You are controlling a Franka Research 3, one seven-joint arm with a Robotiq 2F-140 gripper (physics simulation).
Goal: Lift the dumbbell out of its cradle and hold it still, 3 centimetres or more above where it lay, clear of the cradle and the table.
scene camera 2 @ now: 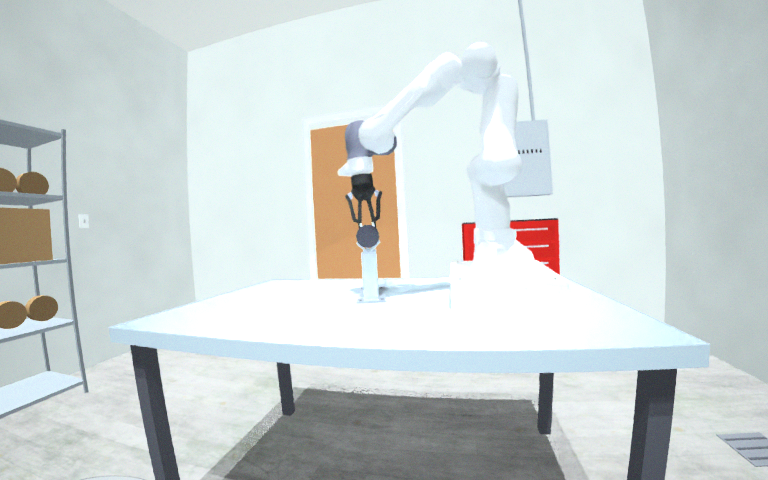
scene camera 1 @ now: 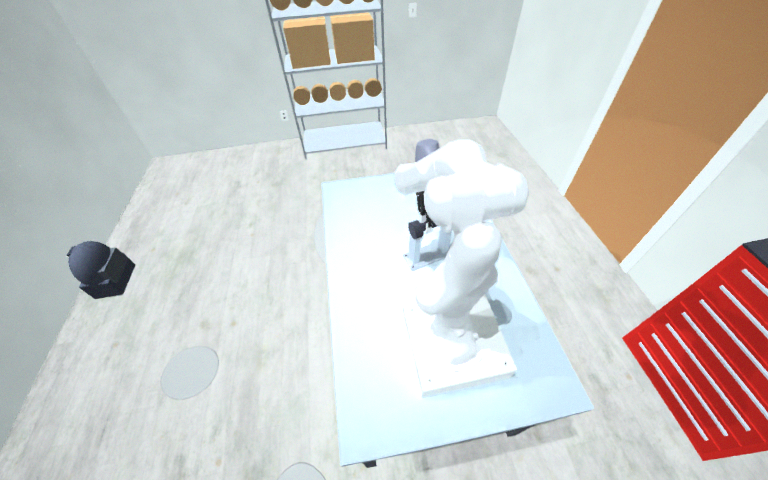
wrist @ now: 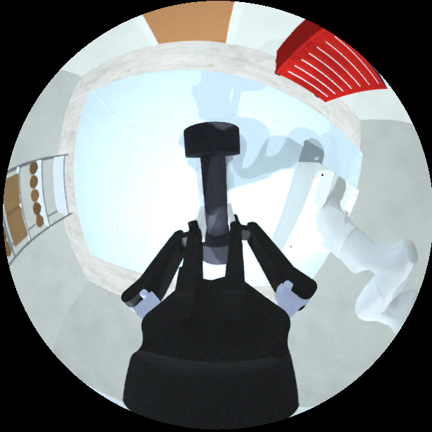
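Note:
The dark dumbbell (scene camera 1: 416, 228) (scene camera 2: 367, 236) (wrist: 212, 140) lies level across the top of the pale cradle (scene camera 1: 415, 251) (scene camera 2: 369, 277), which stands on the table (scene camera 1: 368, 418) (scene camera 2: 407, 356). In scene camera 2 its near round head sits at the cradle's top, with no gap seen. My gripper (scene camera 1: 430, 221) (scene camera 2: 367, 224) (wrist: 216, 211) points down from above, shut on the dumbbell's handle, one finger on each side. The handle runs between the fingertips in the wrist view. The arm hides much of the grip in scene camera 1, and the near head hides the fingertips in scene camera 2.
The white arm base (scene camera 1: 467, 370) stands on the table near the cradle. A shelf rack (scene camera 1: 339, 110) (scene camera 2: 69, 260) stands by the wall, off the table. A red drawer cabinet (scene camera 1: 696, 362) (wrist: 325, 65) stands on the other side.

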